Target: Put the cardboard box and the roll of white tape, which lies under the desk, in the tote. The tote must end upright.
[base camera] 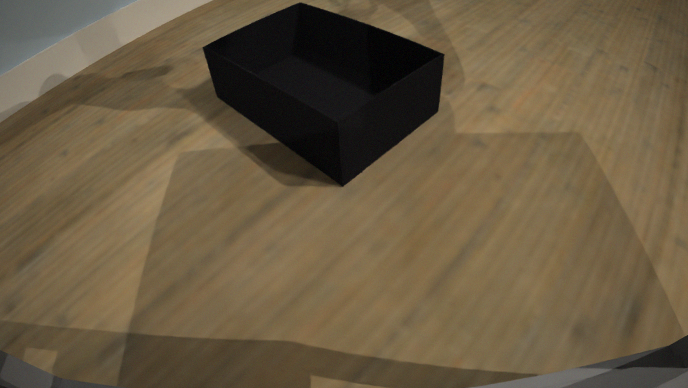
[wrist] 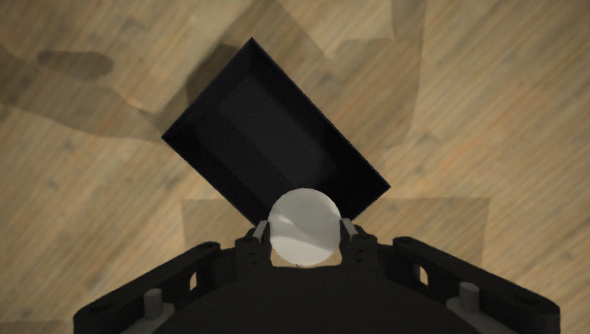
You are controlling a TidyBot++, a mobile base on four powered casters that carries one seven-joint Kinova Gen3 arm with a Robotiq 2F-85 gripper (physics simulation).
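Places are measured from the arm's base along level axes (x ahead, y left, z up), in metres.
Pixels of known places: gripper, between the fingertips: (wrist: pixel 304 233).
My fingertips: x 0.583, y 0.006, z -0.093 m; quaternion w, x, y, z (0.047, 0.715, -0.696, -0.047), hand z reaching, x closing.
Observation:
Ahead of a thing's pixels: the offset from my fingertips to its middle. Level surfaces: height alone.
The black tote @[dx +0.017, dy +0.039, dz -0.253 m] (base camera: pixel 280 117) (wrist: pixel 272 125) stands upright on the floor with its open top up; no object shows on the part of its bottom that is visible. My gripper (wrist: pixel 304 233) is shut on the roll of white tape @[dx +0.004, dy +0.000, dz -0.003 m] (wrist: pixel 305 215), which shows as a round white face between the two fingers. In the wrist view the roll overlaps the near corner of the tote, above it. The gripper and the roll do not show in the base camera view. The cardboard box does not show in either view.
A pale baseboard (base camera: pixel 100 45) and a blue-grey wall (base camera: pixel 50 25) run along the upper left of the base camera view. The wooden floor @[dz -0.303 m] (base camera: pixel 400 240) (wrist: pixel 475 125) around the tote carries several shadows. Parts of the mobile base (base camera: pixel 625 372) show along the bottom edge.

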